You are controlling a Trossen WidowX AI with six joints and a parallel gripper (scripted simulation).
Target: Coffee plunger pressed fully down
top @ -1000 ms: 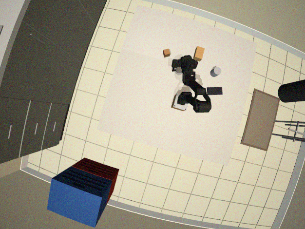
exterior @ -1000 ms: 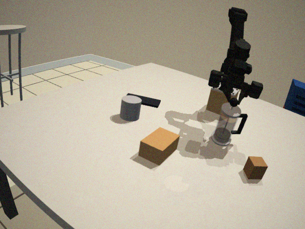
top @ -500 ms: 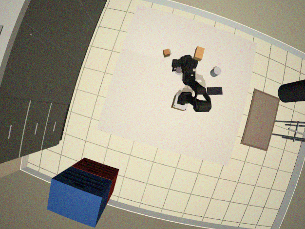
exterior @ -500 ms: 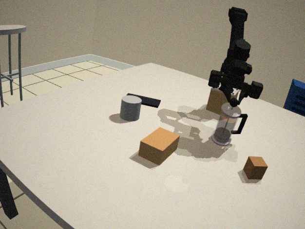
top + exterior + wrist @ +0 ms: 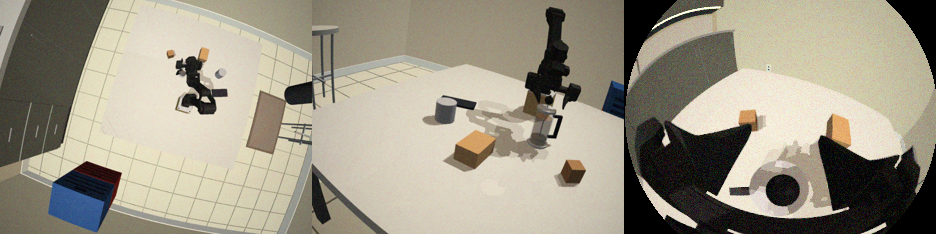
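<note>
Now: the glass coffee press 60 mm behind my gripper tip and 90 mm below it. Round my gripper tip: flat black slab 150 mm behind, 380 mm to the right, 160 mm below; orange cube 90 mm ahead, 130 mm to the left, 140 mm below.
</note>
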